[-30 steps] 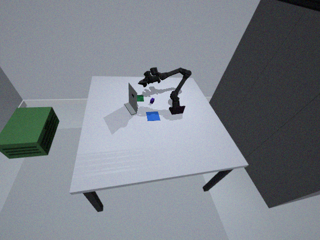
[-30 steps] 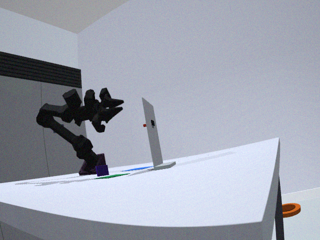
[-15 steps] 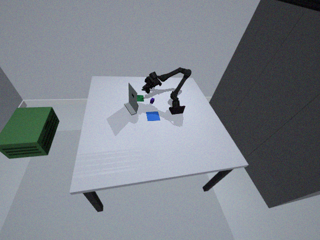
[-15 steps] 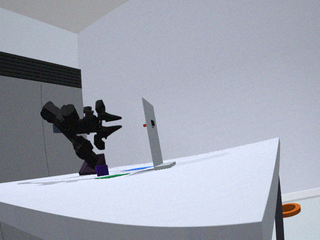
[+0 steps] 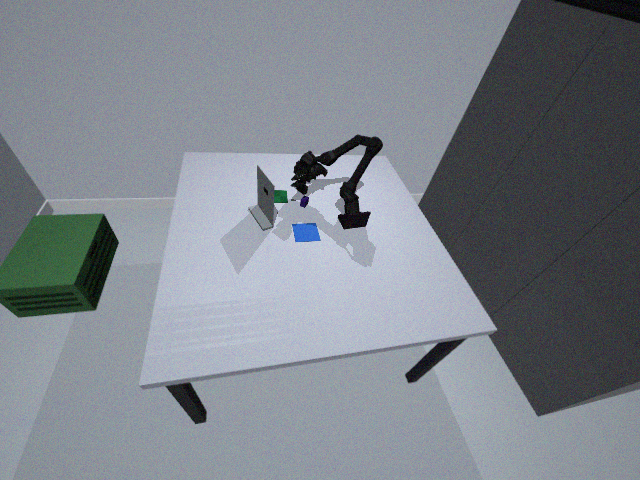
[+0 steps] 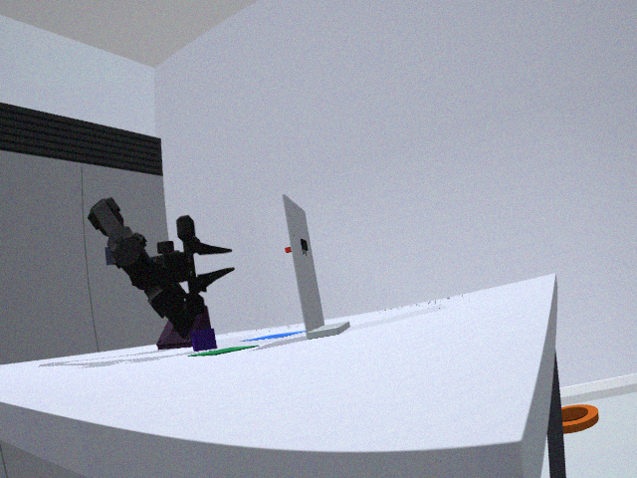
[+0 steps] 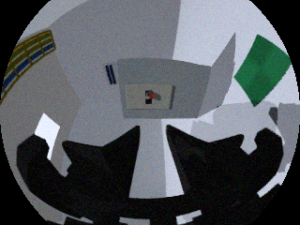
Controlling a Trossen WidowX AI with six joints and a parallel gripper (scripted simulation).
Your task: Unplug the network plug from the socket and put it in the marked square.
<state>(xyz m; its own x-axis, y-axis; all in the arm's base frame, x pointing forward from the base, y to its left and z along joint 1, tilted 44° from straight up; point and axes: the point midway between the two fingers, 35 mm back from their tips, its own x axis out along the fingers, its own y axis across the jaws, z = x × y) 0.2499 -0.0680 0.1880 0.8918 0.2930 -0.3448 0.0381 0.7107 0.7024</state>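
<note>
My gripper tip is 120 mm short of the network plug and 30 mm to the right of it. Round my gripper tip: grey panel 140 mm ahead, 60 mm below, 40 mm to the left; then blue marked square 180 mm to the left, 160 mm below, 30 mm behind.
</note>
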